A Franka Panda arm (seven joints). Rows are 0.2 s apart.
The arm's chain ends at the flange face. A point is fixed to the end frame.
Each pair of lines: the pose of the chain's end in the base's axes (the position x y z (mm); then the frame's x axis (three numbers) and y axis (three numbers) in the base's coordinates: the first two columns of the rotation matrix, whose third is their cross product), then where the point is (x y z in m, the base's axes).
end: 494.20 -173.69 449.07 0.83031 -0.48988 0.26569 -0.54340 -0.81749 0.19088
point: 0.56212 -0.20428 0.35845
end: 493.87 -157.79 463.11 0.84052 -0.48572 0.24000 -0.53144 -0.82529 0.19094
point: 0.56002 -0.18642 0.37057
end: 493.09 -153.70 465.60 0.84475 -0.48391 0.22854 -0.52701 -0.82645 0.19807
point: 0.55805 -0.18218 0.37216
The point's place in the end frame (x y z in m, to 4 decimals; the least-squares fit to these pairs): 0.0473 -0.0292 0.1033
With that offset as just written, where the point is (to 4 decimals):
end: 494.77 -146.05 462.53 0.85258 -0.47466 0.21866 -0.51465 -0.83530 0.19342
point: 0.5595 -0.1728 0.3684
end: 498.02 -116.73 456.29 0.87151 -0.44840 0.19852 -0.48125 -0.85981 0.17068
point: 0.5630 -0.1381 0.3610
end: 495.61 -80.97 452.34 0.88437 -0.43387 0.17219 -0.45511 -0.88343 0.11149
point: 0.5614 -0.0940 0.3561
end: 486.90 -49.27 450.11 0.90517 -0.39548 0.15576 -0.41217 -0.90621 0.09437
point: 0.5525 -0.0570 0.3531
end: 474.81 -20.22 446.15 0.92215 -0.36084 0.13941 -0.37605 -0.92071 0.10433
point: 0.5388 -0.0258 0.3480
